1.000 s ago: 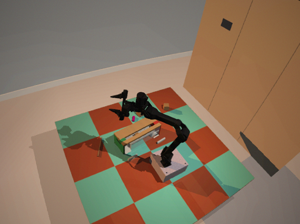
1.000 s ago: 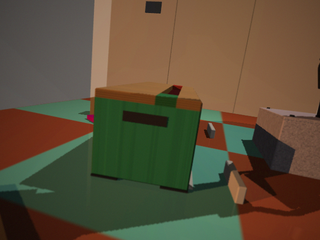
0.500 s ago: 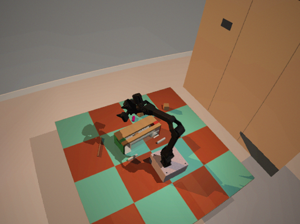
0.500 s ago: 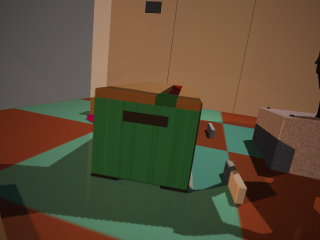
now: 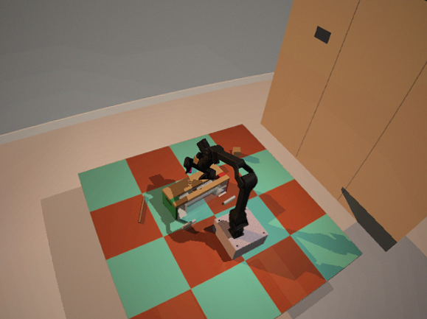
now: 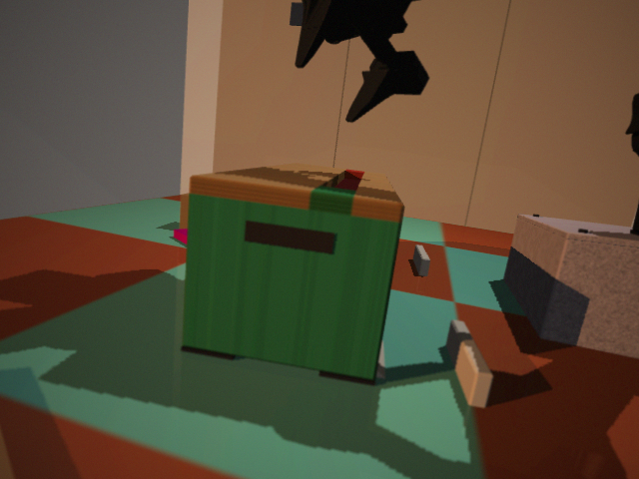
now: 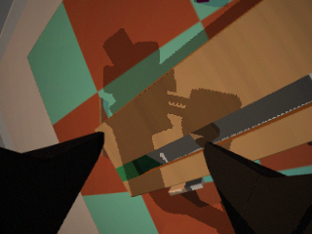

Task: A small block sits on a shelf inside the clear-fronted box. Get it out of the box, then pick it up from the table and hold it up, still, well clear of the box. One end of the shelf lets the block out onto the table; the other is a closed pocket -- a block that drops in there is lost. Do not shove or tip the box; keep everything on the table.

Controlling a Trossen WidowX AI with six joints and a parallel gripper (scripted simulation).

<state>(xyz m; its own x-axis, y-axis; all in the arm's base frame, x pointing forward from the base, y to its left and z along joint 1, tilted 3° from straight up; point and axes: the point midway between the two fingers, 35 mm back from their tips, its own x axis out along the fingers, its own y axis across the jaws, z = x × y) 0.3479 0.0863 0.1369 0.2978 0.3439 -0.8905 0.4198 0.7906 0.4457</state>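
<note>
Right now the box is 150 mm below my gripper tip, 40 mm to the right of it and 40 mm behind it. The rest, counted from my gripper tip: block: 120 mm below, 30 mm behind, 10 mm to the right; then wooden stick: 290 mm to the left, 200 mm below, 30 mm ahead.
</note>
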